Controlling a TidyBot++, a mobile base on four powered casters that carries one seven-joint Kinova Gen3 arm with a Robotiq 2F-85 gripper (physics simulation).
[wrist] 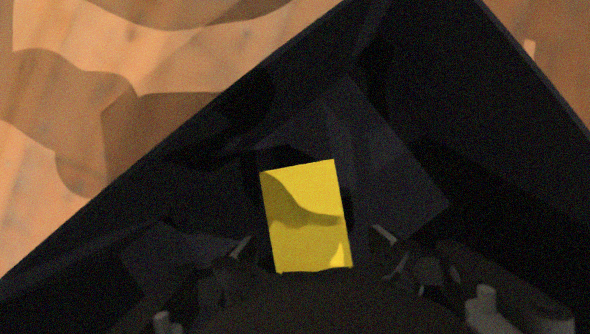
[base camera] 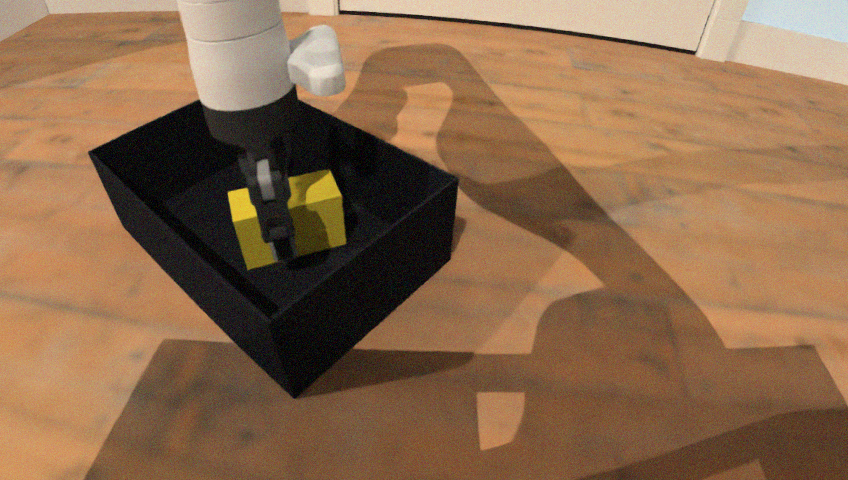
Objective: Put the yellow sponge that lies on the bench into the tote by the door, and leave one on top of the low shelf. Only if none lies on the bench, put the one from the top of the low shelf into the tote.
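Frame: origin at the arm's base, x left, y back, z up, level; centimetres.
Seen in the pictures: gripper, between the fingertips: (wrist: 312, 243) (base camera: 280, 224).
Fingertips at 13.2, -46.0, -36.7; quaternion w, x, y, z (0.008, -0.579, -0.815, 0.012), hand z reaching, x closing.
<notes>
Offsets run from my fingertips to a thing's top centre, as dx, dy, dz. "pt": to the spot under its first point. Level surfaces: height alone.
The yellow sponge @[-0.8, -0.4, +3.5] (base camera: 328, 221) (wrist: 311, 187) is a block inside the black tote @[+1.3, -0.5, +7.0] (base camera: 371, 285) (wrist: 505, 85), low down near its floor. Whether its underside rests fully on the tote floor is hard to tell. My gripper (base camera: 282, 245) (wrist: 312, 243) is open and reaches down into the tote. Its fingers stand apart on either side of the sponge, with dark gaps between them and the sponge in the wrist view. The near end of the sponge is hidden under the gripper body in the wrist view. The bench and the low shelf do not show.
The tote's walls stand around the gripper on all sides. A pale door (base camera: 535, 13) is in the wall behind the tote, with a light blue wall patch @[pt -92.4, -59.6, +7.5] (base camera: 797, 23) at the right. The arm's shadow falls across the wooden floor @[dz -3.0] (base camera: 743, 249) (wrist: 200, 55).
</notes>
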